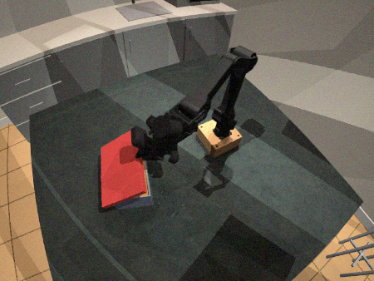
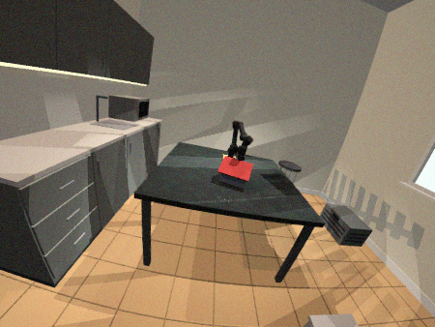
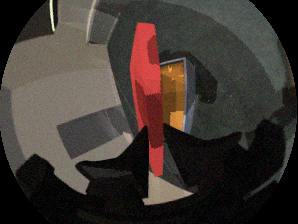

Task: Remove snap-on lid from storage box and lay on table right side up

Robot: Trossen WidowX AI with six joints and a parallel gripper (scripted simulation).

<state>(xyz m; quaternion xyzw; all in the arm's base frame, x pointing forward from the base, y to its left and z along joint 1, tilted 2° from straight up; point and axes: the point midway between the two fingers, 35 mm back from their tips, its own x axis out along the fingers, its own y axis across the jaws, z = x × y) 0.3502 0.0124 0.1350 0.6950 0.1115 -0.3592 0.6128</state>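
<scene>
The lid is 7 cm ahead of my gripper tip, 2 cm to the right of it and 4 cm below it. The rest, counted from my gripper tip: storage box 5 cm ahead, 1 cm to the right, 12 cm below.
</scene>
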